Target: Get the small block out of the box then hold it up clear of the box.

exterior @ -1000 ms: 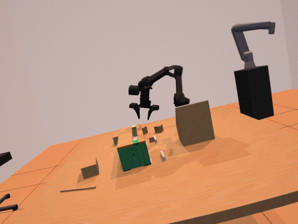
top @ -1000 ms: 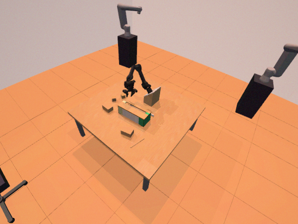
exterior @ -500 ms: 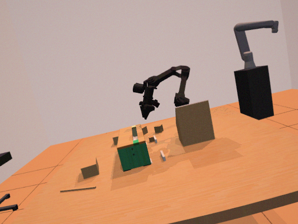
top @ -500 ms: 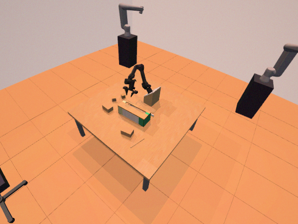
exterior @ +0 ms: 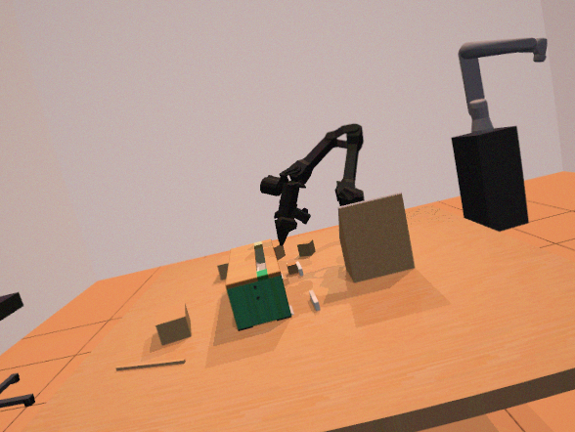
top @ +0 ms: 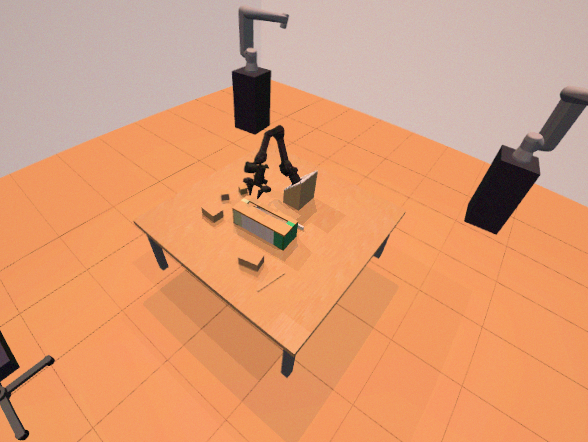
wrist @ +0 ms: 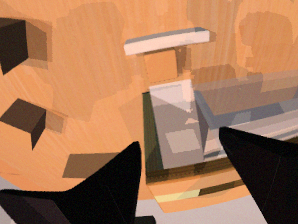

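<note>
Now: the orange block 2 cm behind my gripper tip and 9 cm below it. From my gripper tip the other things lie so: long box: 7 cm ahead, 16 cm to the left, 5 cm below; then thin stick: 40 cm ahead, 41 cm to the left, 11 cm below.
</note>
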